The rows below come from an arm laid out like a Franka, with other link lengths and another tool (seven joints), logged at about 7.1 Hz.
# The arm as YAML. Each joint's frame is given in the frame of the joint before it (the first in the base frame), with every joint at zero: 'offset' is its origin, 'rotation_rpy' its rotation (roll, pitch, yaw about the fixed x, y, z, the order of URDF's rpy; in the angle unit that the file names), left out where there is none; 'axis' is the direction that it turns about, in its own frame. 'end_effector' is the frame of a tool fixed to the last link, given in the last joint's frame.
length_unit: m
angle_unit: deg
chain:
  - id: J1
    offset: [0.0, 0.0, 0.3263]
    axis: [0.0, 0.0, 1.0]
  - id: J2
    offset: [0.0, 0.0, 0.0]
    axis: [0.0, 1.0, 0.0]
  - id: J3
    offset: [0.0, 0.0, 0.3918]
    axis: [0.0, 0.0, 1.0]
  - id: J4
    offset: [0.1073, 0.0, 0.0]
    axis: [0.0, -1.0, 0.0]
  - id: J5
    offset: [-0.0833, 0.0, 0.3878]
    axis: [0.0, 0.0, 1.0]
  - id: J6
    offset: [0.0, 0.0, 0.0]
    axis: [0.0, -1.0, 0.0]
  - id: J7
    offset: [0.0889, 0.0, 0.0]
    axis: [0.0, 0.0, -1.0]
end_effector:
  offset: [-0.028, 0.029, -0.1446]
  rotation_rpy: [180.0, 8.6, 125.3]
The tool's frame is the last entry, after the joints.
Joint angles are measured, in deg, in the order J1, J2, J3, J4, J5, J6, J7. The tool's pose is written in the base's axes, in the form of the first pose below.
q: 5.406 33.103 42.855 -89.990 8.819 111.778 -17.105
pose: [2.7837 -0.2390 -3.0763 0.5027 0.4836 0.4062]
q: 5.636 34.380 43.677 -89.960 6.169 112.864 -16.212
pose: [2.7994 -0.2205 -3.0682 0.5015 0.4898 0.3954]
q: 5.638 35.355 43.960 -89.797 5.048 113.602 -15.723
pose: [2.8029 -0.2155 -3.0716 0.5040 0.4918 0.3877]
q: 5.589 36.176 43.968 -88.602 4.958 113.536 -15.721
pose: [2.7923 -0.2149 -3.0773 0.5114 0.4922 0.3878]
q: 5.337 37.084 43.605 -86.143 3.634 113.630 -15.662
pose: [2.7843 -0.1833 -3.0955 0.5311 0.4874 0.3927]
